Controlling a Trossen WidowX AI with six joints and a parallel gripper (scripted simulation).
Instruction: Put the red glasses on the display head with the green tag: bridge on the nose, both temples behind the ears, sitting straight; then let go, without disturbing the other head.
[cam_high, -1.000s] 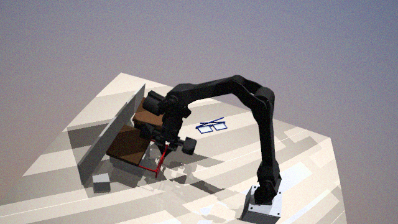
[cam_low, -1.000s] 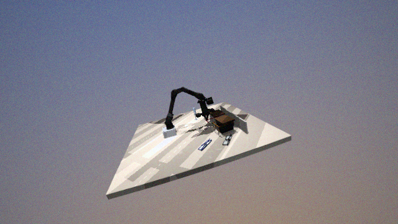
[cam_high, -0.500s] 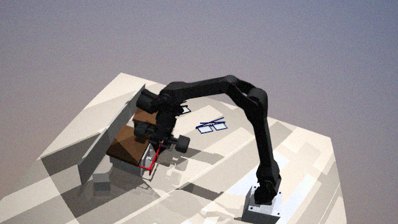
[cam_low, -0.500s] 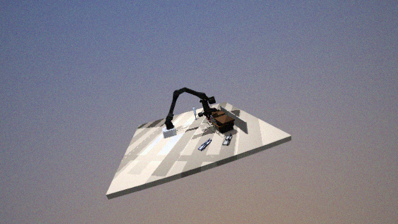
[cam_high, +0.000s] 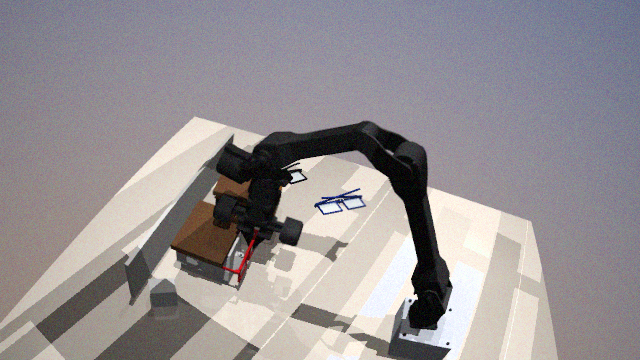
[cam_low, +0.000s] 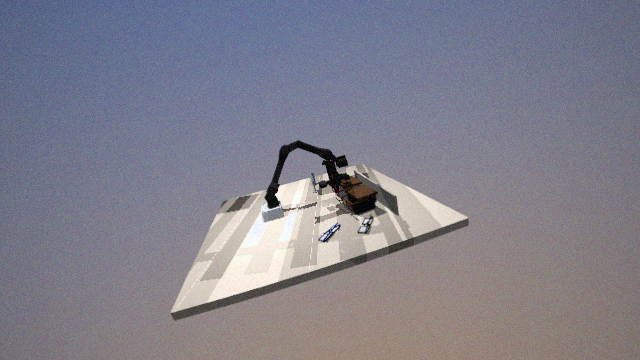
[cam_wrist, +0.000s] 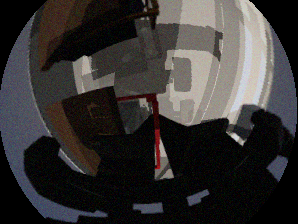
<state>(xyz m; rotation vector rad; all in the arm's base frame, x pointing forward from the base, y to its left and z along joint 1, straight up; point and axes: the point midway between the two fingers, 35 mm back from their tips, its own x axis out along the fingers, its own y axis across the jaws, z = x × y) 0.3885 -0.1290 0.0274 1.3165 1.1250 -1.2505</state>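
Right now the red glasses is 5 cm ahead of my gripper tip, 3 cm to the left of it and 1 cm above it. From my gripper tip the other things lie so: grey block 17 cm to the left, 17 cm ahead, 4 cm below; then grey upright panel 19 cm ahead, 10 cm to the right, 1 cm below.
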